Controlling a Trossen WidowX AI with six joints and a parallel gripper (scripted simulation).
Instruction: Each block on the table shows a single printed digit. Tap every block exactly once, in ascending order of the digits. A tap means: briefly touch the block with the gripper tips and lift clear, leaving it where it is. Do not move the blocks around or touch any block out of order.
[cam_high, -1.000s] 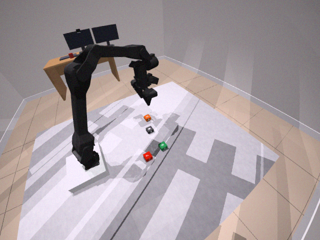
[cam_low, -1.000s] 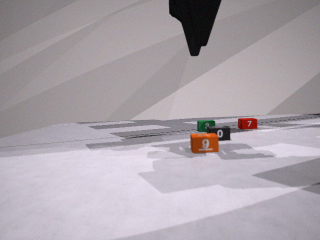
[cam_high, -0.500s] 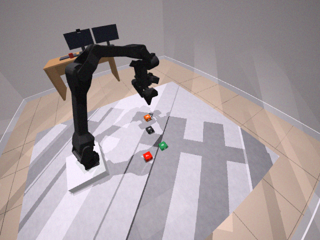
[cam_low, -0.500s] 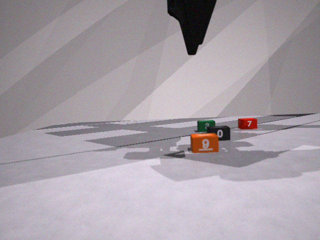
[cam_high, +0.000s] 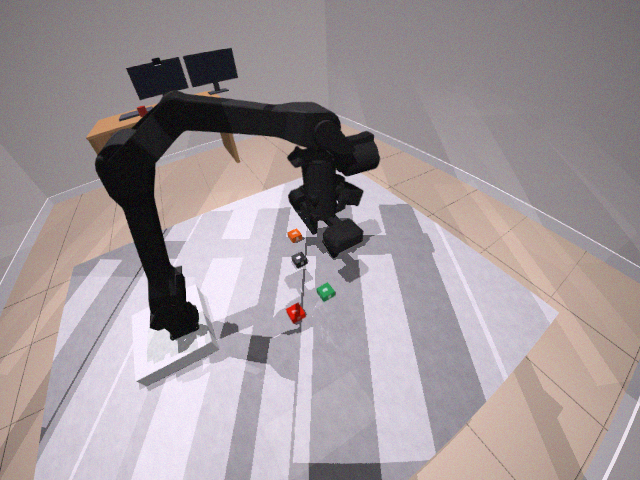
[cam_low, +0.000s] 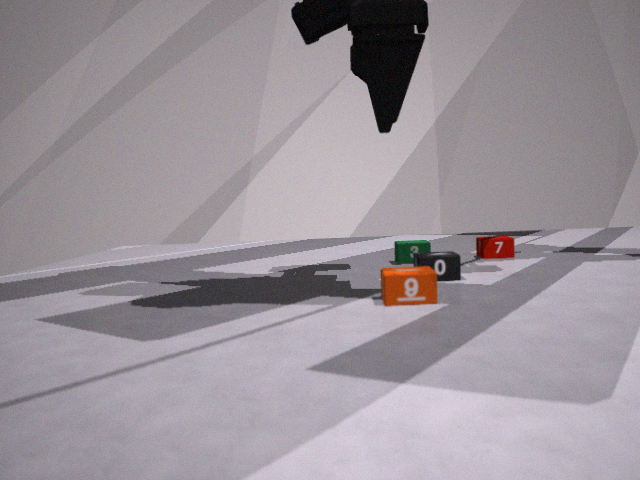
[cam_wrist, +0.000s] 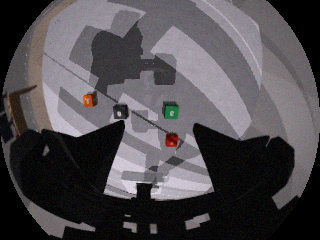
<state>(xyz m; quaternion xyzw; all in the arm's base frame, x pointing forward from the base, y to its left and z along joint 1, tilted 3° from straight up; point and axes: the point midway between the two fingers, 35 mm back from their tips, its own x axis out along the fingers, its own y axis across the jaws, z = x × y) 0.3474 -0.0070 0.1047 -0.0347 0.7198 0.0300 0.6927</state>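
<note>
Now: the black block 120 mm below my gripper tip, 90 mm to the left of it and 40 mm behind it. The rest, counted from my gripper tip: green block 120 mm below, 40 mm to the right, 20 mm behind; orange block 180 mm to the left, 120 mm below, 10 mm behind; red block 120 mm below, 100 mm behind, 60 mm to the right.
</note>
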